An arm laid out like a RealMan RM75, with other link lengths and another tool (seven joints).
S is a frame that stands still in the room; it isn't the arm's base.
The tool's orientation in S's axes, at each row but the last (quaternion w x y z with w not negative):
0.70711 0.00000 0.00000 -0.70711
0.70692 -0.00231 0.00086 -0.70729
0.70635 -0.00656 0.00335 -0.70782
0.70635 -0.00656 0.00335 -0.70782
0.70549 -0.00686 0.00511 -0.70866
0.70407 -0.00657 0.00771 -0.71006
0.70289 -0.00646 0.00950 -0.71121
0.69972 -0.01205 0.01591 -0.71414
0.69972 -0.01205 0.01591 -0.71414
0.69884 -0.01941 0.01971 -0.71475
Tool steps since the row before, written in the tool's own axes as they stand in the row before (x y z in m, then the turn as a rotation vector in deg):
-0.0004 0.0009 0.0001 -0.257 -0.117 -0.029
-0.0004 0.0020 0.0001 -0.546 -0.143 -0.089
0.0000 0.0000 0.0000 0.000 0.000 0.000
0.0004 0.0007 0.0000 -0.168 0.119 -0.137
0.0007 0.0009 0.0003 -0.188 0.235 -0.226
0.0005 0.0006 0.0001 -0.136 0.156 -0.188
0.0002 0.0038 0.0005 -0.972 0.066 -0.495
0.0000 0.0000 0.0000 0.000 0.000 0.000
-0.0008 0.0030 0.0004 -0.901 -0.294 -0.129
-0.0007 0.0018 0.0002 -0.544 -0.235 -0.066
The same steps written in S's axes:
0.0009 0.0004 0.0001 -0.117 0.257 -0.029
0.0020 0.0004 0.0001 -0.143 0.546 -0.089
0.0000 0.0000 0.0000 0.000 0.000 0.000
0.0007 -0.0004 0.0000 0.117 0.167 -0.139
0.0009 -0.0007 0.0003 0.232 0.186 -0.230
0.0006 -0.0005 0.0001 0.153 0.135 -0.191
0.0038 -0.0002 0.0004 0.066 0.973 -0.492
0.0000 0.0000 0.0000 0.000 0.000 0.000
0.0030 0.0007 0.0003 -0.280 0.908 -0.113
0.0018 0.0007 0.0001 -0.226 0.549 -0.053

